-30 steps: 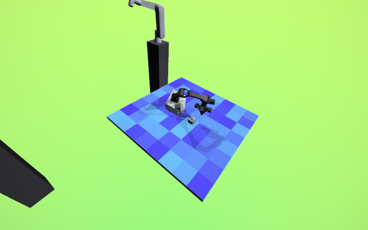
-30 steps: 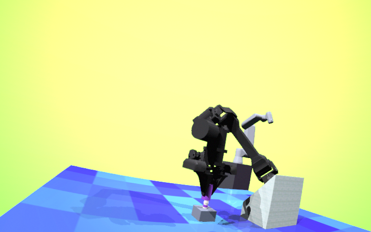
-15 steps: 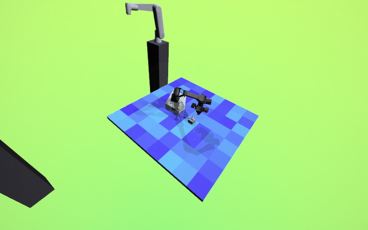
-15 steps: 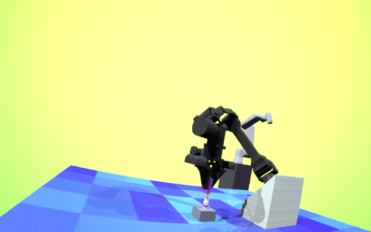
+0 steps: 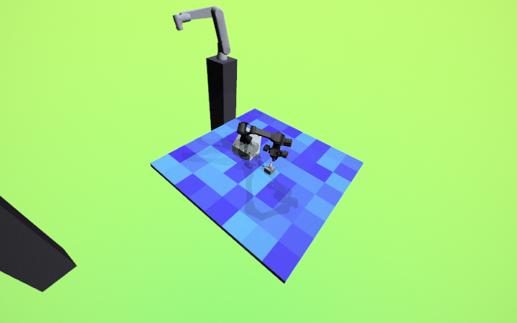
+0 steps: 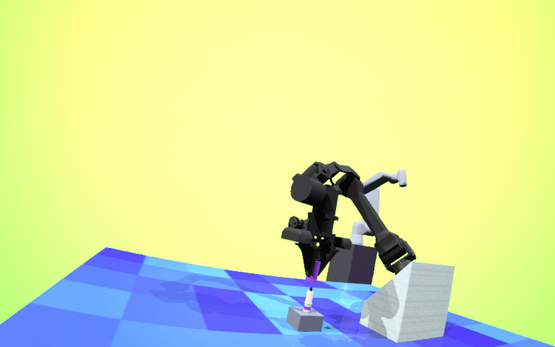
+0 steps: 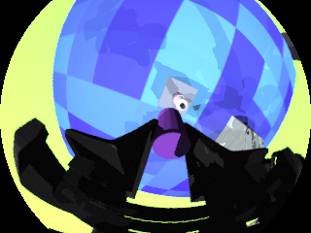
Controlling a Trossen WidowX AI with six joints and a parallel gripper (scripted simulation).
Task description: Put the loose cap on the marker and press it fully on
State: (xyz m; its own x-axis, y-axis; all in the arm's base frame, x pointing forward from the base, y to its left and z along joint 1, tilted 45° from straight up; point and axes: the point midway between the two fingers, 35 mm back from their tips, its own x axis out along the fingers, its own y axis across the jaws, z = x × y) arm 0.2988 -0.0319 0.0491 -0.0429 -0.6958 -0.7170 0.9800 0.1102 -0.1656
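The grey holder block lies 20 mm behind my gripper tip, 20 mm to the right of it and 110 mm below it. The rest, counted from my gripper tip: purple cap: 10 mm above.
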